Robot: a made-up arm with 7 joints. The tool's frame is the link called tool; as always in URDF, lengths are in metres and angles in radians. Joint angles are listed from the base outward. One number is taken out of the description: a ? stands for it. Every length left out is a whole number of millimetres.
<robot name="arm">
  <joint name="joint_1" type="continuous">
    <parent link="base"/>
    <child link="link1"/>
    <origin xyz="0.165 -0.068 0.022" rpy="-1.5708 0 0"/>
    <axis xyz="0 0 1"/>
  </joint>
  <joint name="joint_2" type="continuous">
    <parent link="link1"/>
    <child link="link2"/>
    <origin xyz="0.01 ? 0" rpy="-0.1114 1.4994 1.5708"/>
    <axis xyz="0 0 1"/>
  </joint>
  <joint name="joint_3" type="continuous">
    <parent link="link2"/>
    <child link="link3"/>
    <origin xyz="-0.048 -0.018 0" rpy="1.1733 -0.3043 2.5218"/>
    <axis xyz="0 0 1"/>
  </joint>
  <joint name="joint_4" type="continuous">
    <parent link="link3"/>
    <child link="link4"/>
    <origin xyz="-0.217 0.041 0" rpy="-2.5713 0.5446 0.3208"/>
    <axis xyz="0 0 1"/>
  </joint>
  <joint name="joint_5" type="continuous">
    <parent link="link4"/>
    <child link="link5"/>
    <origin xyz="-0.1 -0.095 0" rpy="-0.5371 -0.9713 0.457"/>
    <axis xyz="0 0 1"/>
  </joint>
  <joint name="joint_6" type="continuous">
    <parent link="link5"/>
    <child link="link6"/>
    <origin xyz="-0.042 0.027 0" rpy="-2.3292 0.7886 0.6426"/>
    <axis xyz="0 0 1"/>
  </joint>
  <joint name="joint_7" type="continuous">
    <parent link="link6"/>
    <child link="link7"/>
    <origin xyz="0.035 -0.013 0" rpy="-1.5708 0 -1.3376"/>
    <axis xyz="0 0 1"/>
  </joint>
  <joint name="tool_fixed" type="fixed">
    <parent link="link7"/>
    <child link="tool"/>
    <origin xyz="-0.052 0.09 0" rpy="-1.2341 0.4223 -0.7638"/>
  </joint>
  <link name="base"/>
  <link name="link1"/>
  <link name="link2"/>
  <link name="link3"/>
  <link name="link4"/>
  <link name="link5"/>
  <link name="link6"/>
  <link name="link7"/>
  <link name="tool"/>
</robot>
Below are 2 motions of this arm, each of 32 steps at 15 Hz.
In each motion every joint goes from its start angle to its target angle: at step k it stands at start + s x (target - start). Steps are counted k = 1, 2, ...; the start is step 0. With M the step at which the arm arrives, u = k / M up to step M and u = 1 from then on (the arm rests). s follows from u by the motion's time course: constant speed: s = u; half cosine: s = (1 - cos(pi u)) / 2; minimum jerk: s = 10 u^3 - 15 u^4 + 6 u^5.
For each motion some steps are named. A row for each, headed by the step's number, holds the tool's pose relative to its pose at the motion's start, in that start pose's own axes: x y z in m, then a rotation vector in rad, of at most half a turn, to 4 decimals.
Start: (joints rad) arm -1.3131 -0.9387 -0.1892 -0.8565 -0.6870 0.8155 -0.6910
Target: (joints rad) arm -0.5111 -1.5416 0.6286 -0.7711 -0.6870 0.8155 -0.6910
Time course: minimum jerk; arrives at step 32
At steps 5, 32:
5: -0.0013 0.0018 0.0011 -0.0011 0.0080 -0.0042
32: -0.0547 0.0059 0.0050 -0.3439 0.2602 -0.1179

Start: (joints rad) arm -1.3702 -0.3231 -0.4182 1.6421 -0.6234 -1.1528 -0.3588
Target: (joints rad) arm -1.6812 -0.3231 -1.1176 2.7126 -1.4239 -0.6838 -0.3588
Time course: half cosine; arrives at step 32
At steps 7, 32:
7: -0.0109 0.0239 -0.0224 -0.1108 -0.0773 -0.0491
32: -0.0650 0.0474 -0.2093 -0.8416 -0.8774 0.0461

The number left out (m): -0.078
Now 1 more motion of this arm.
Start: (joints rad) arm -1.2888 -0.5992 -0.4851 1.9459 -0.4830 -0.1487 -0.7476
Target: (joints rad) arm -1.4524 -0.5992 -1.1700 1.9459 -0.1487 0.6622 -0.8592
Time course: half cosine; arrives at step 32
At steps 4, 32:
4: 0.0009 0.0028 -0.0032 0.0088 0.0007 -0.0030
32: 0.0345 0.0528 -0.0988 0.2525 -0.0375 -0.1650

